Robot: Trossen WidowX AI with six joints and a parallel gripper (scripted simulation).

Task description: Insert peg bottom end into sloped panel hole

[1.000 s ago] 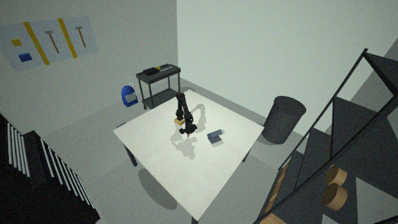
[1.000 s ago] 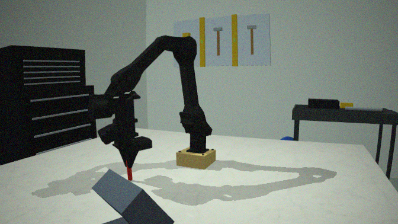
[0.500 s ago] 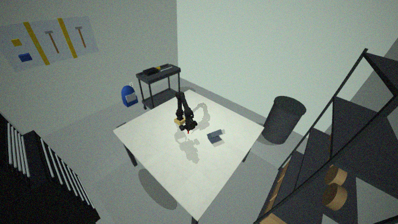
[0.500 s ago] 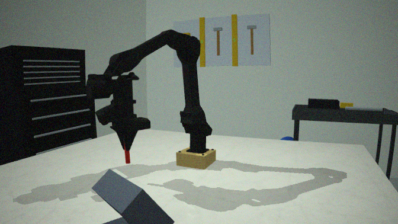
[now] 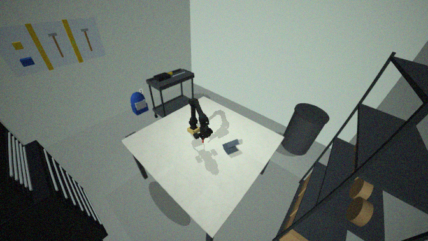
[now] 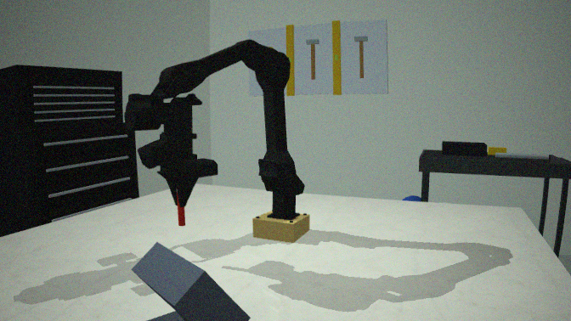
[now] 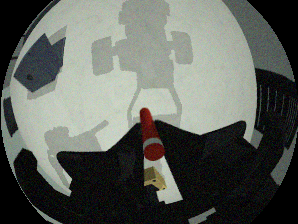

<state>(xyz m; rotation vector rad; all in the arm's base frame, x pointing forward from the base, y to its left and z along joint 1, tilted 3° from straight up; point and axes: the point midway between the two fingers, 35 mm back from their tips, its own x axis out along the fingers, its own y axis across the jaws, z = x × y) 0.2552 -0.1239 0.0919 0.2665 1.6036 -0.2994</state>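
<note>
My gripper tip is 220 mm short of the grey sloped panel, 170 mm to the right of it and 50 mm above it. The rest, counted from my gripper tip: red peg 20 mm above.
</note>
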